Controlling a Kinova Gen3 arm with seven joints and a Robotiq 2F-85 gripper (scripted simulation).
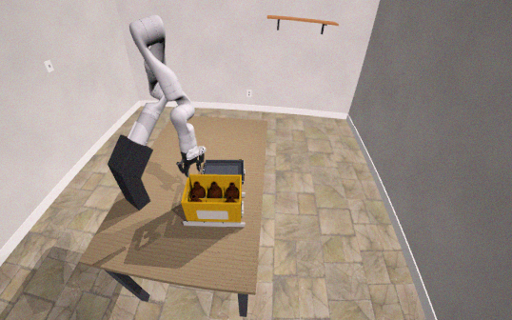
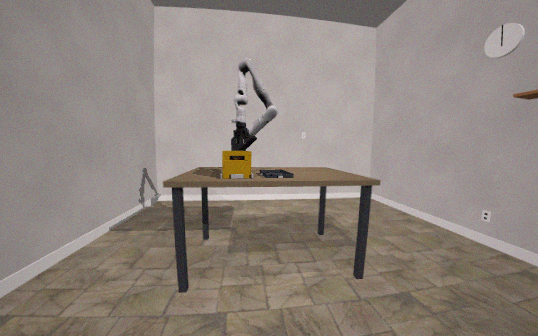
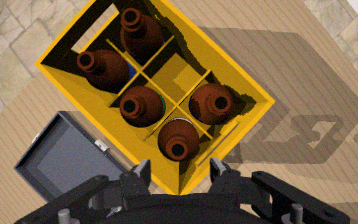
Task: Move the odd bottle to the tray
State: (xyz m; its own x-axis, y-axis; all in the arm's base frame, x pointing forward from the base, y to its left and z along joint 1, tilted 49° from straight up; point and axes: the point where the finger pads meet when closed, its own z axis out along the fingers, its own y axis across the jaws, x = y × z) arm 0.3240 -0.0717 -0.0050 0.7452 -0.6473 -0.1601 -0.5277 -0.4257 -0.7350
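Right now my hand is 16 cm above the yellow crate, 10 cm short of it and 3 cm to the left of it. From my hand the other things lie so: dark grey tray 26 cm to the left, 23 cm below, 7 cm ahead.
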